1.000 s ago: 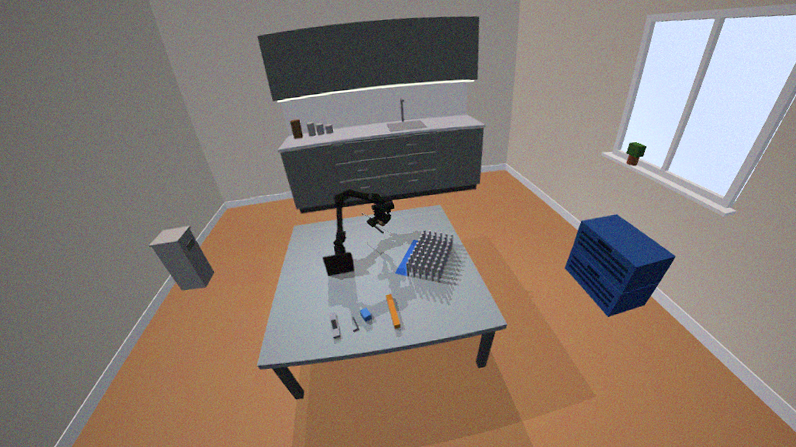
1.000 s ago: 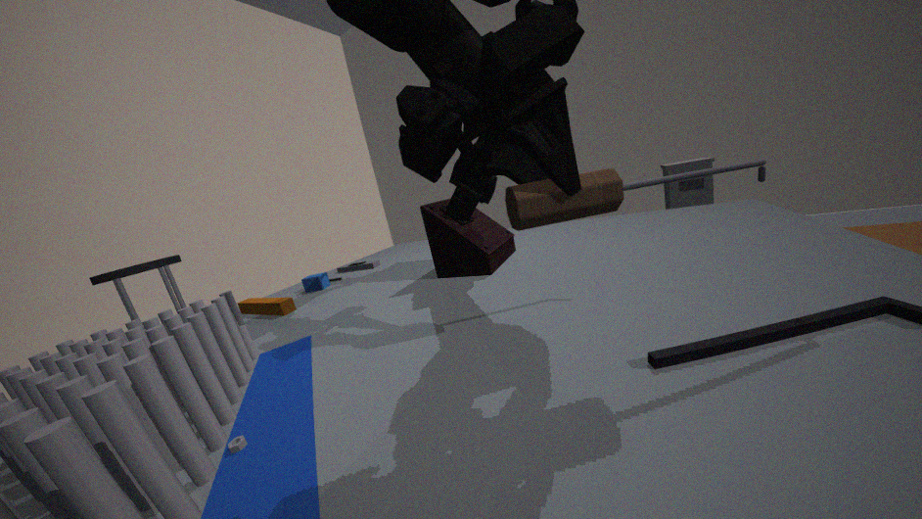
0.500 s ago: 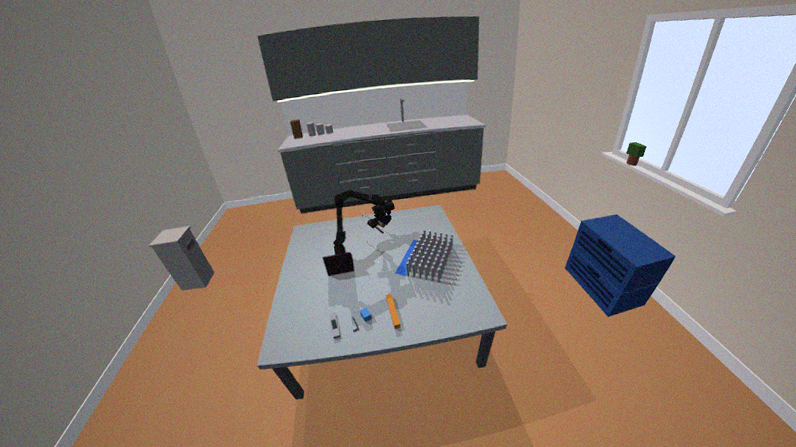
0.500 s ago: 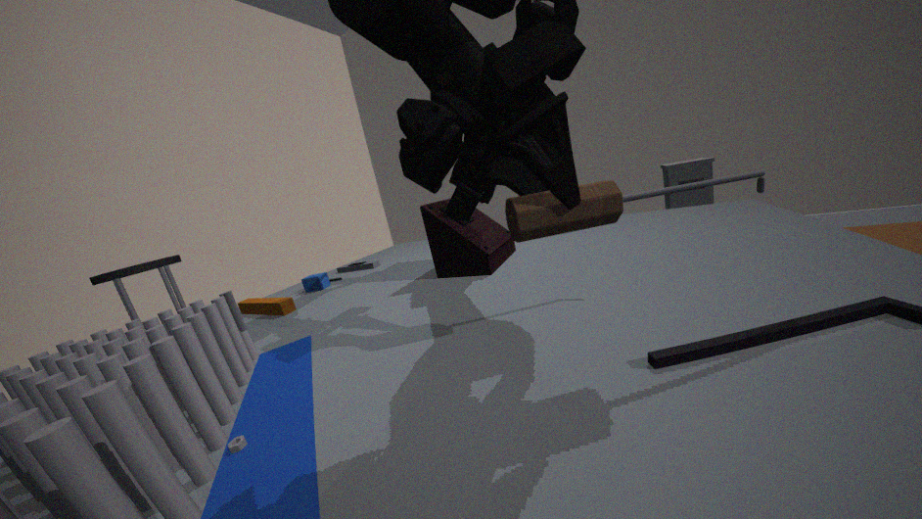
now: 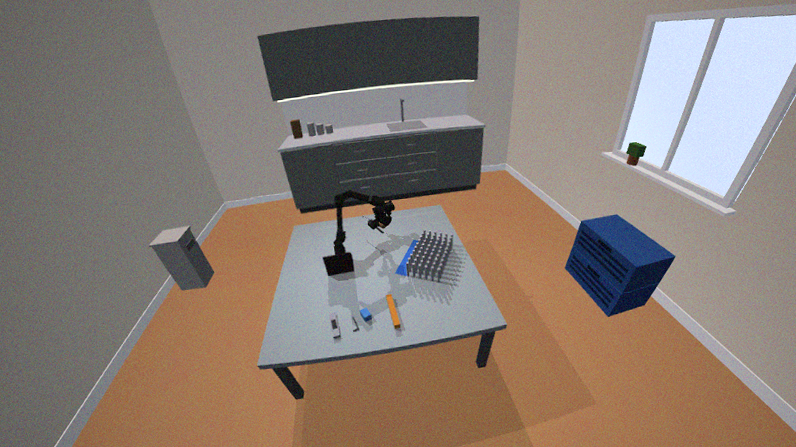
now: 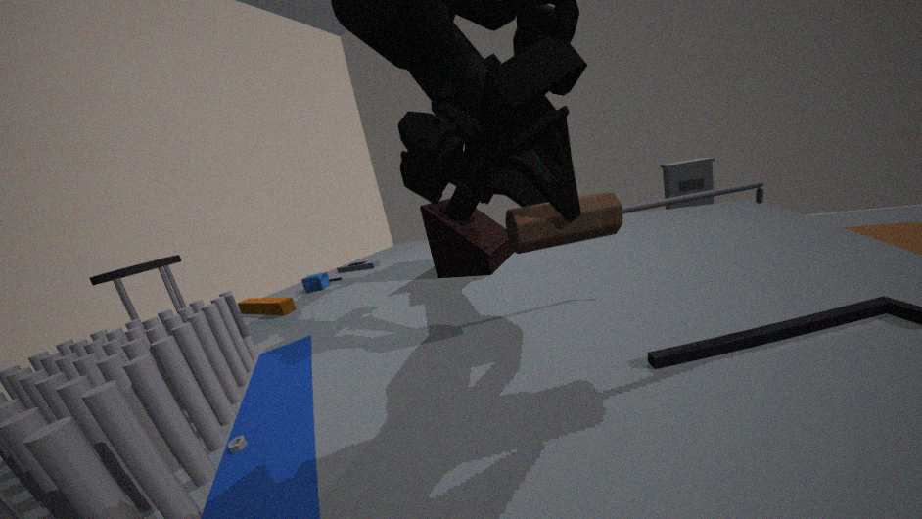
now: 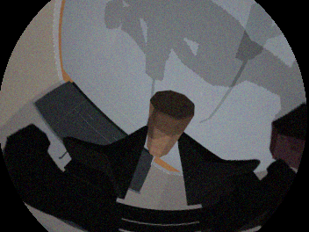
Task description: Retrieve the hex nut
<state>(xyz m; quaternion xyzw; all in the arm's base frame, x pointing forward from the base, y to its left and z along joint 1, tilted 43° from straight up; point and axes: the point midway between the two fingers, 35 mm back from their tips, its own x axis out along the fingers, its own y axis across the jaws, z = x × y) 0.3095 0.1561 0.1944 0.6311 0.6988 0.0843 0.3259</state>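
My gripper tip is 5 cm past the hook tool, 9 cm to the right of it and 1 cm above it. The rest, counted from my gripper tip: hex nut (19 cm ahead, 26 cm to the right, 12 cm below); blue taped strip (15 cm ahead, 28 cm to the right, 12 cm below); orange block (7 cm behind, 71 cm to the right, 11 cm below).
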